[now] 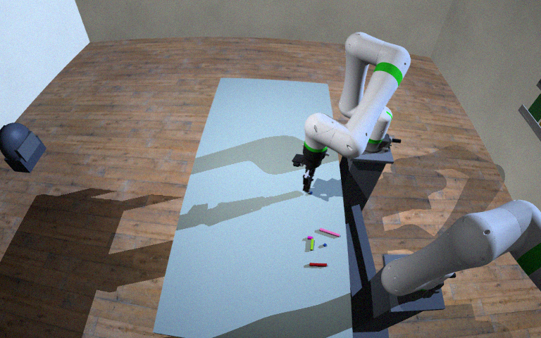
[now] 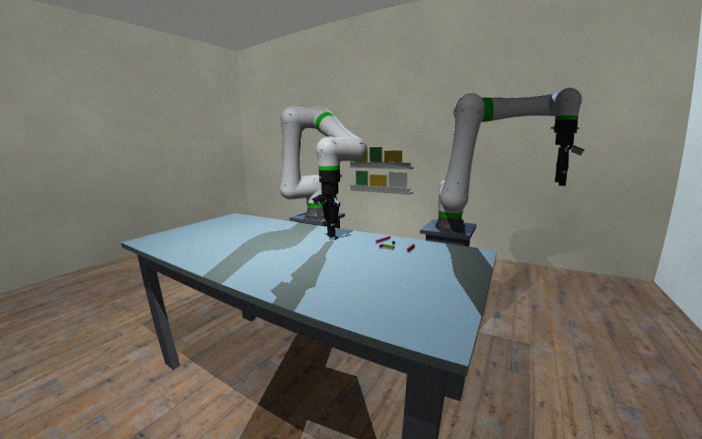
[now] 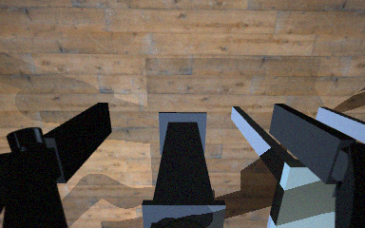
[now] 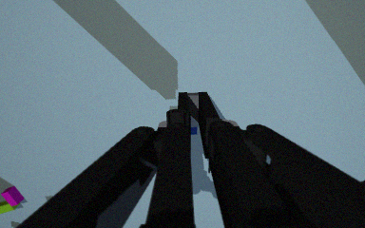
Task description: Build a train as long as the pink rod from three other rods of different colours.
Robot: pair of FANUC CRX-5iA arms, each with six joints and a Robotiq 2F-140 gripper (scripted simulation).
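Observation:
My right hand is 10 mm short of the lime rod, 280 mm to the right of it and 40 mm above it. From my right hand the other things lie so: grey rod: 30 mm below; pink rod: 80 mm behind, 220 mm to the left, 40 mm below; magenta rod: 10 mm ahead, 240 mm to the left, 40 mm below.

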